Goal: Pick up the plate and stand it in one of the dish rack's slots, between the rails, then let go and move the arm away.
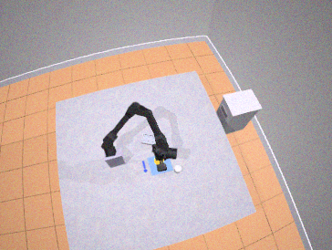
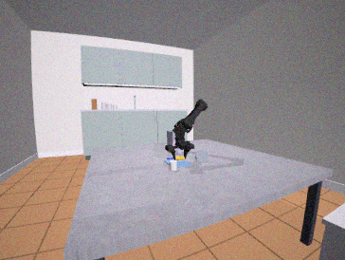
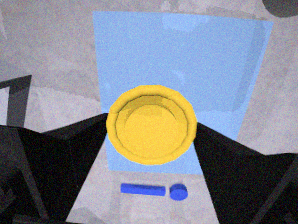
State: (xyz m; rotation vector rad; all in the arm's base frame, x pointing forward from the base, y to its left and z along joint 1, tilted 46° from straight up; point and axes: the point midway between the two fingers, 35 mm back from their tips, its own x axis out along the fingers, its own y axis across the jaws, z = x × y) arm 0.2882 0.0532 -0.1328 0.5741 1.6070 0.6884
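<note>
Now: the light blue mat 1 cm ahead of my gripper tip, 2 cm to the right of it and 2 cm below it. Also, from my gripper tip: yellow plate: 1 cm above; then blue spoon: 10 cm behind, 2 cm to the right, 2 cm below; then white cup: 11 cm ahead, 9 cm to the right.
</note>
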